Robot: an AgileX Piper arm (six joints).
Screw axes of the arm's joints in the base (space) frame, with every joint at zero. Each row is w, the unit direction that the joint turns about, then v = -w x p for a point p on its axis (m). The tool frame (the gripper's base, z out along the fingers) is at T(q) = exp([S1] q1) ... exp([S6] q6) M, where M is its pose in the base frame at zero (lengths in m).
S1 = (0, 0, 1, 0.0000, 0.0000, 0.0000)
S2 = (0, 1, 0, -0.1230, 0.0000, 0.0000)
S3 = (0, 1, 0, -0.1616, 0.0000, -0.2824)
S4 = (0.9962, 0, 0.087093, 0.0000, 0.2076, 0.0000)
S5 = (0, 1, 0, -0.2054, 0.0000, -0.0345)
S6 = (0.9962, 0, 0.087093, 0.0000, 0.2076, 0.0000)
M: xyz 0.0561 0.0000 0.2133 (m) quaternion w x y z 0.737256 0 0.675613 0
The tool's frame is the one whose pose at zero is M.
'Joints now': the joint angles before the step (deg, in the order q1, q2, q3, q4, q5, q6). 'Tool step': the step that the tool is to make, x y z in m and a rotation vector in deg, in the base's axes. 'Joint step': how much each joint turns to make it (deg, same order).
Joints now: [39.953, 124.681, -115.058, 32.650, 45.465, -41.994]
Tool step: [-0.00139, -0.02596, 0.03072, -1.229, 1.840, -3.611]
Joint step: [-2.086, -4.317, -0.004, -3.929, 4.842, 6.245]
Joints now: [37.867, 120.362, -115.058, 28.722, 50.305, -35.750]
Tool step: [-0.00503, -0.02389, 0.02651, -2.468, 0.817, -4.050]
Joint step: [-1.416, -4.039, 0.000, -5.422, 4.423, 6.348]
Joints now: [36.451, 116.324, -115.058, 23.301, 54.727, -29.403]
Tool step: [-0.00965, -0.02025, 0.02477, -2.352, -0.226, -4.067]
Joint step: [-0.616, -4.084, 0.349, -5.522, 3.491, 5.714]
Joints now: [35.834, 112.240, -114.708, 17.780, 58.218, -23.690]
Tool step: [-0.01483, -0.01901, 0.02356, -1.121, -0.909, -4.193]
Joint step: [-0.127, -4.898, 1.913, -4.708, 1.789, 5.159]
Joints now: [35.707, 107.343, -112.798, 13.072, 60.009, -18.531]
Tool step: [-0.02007, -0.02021, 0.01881, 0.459, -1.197, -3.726]
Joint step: [-0.073, -6.253, 4.841, -3.059, -0.537, 4.034]
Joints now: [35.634, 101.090, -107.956, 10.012, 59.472, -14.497]
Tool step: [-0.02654, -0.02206, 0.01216, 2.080, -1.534, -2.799]
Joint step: [-0.058, -7.924, 8.125, -1.266, -3.088, 2.802]
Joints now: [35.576, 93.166, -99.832, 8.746, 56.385, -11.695]
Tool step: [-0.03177, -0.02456, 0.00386, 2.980, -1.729, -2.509]
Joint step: [-0.023, -9.198, 10.406, -0.567, -4.700, 2.524]
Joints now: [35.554, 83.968, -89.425, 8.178, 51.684, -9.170]
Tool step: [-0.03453, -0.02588, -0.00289, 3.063, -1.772, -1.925]
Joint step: [-0.023, -9.651, 10.713, -0.174, -4.541, 1.977]
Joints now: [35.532, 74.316, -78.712, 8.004, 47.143, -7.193]
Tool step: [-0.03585, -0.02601, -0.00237, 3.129, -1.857, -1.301]
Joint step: [-0.006, -9.615, 8.758, 0.093, -2.663, 1.624]
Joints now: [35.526, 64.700, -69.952, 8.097, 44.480, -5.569]
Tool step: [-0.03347, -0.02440, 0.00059, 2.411, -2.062, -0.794]
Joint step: [0.002, -8.751, 5.760, -0.348, -0.217, 1.307]
